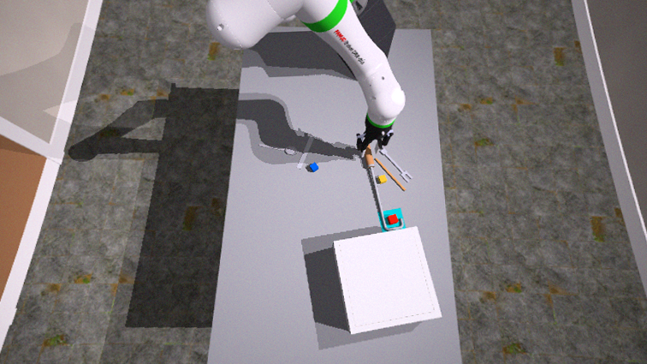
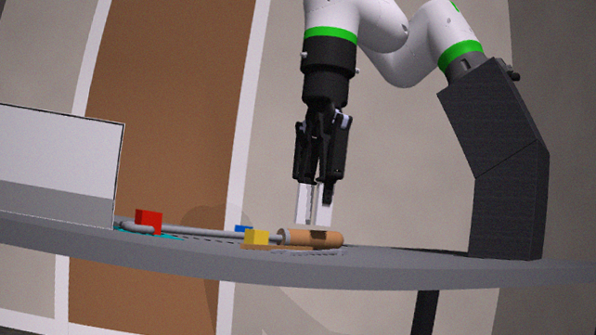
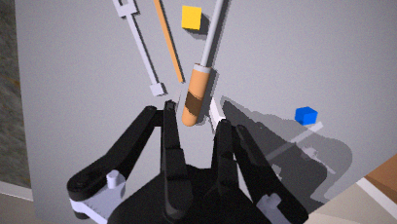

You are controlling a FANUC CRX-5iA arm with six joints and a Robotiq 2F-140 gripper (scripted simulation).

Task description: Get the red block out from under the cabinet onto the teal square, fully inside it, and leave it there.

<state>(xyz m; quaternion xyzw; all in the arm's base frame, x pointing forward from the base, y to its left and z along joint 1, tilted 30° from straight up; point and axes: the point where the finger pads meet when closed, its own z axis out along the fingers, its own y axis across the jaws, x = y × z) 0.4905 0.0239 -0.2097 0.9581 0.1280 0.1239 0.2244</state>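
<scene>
The yellow block is 10 cm ahead of my hand, 6 cm below it and 5 cm to the left of it. Also, from my hand: orange stick 9 cm to the left, 8 cm ahead, 7 cm below; then long grey hook tool 12 cm ahead, 6 cm to the left, 6 cm below; then grey fork tool 11 cm to the left, 7 cm below, 3 cm ahead.
</scene>
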